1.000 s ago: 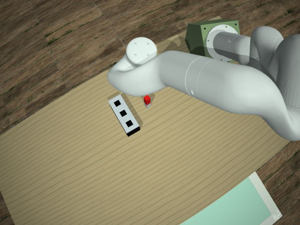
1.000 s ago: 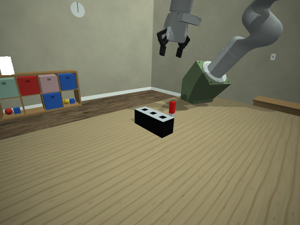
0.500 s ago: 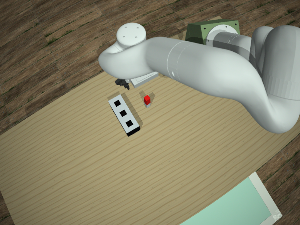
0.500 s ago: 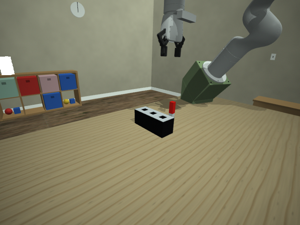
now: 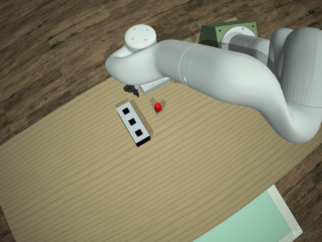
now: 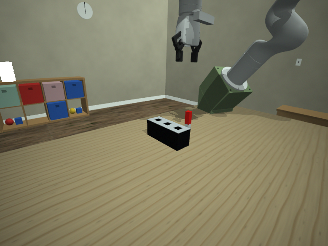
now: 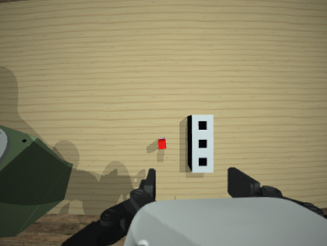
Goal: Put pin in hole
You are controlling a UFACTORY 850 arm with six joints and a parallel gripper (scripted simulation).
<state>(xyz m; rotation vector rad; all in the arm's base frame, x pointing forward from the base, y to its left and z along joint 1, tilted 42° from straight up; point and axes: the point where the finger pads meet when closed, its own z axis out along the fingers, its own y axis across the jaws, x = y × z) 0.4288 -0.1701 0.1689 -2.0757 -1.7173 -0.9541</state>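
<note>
Now: the pin 40 mm behind my hand and 250 mm below it. The rest, counted from my hand: block: 90 mm ahead, 10 mm to the right, 290 mm below.
</note>
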